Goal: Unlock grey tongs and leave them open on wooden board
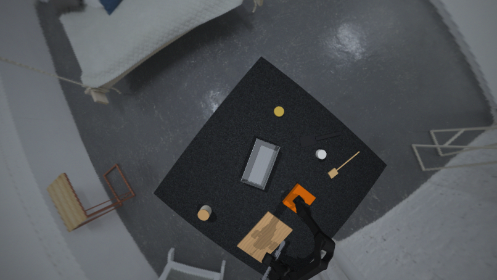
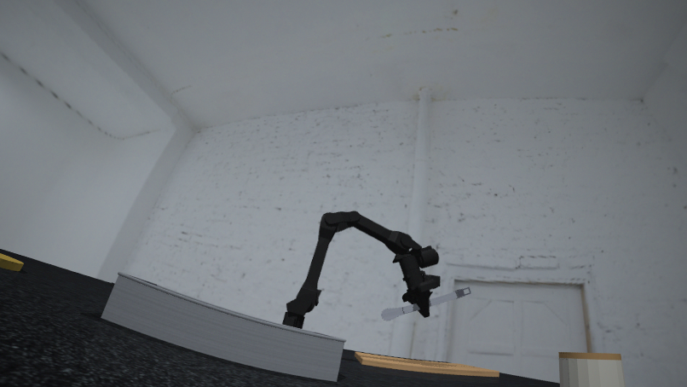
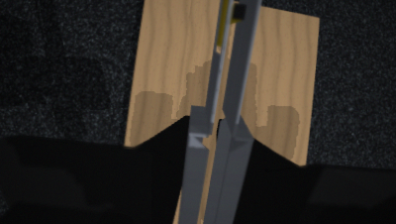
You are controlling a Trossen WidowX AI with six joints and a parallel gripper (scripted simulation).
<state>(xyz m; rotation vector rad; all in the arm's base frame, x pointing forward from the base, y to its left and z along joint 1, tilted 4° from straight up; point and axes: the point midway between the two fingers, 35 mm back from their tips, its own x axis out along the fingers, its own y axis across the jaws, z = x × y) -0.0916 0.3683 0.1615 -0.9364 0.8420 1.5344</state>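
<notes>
Now: the wooden board 150 mm below my gripper tip, 40 mm ahead of it and 10 mm to the right of it. Round my gripper tip: pale block 490 mm ahead, 150 mm to the left, 120 mm below; then white cylinder 720 mm to the right, 230 mm ahead, 140 mm below; then grey roasting tin 480 mm ahead, 370 mm to the right, 130 mm below.
</notes>
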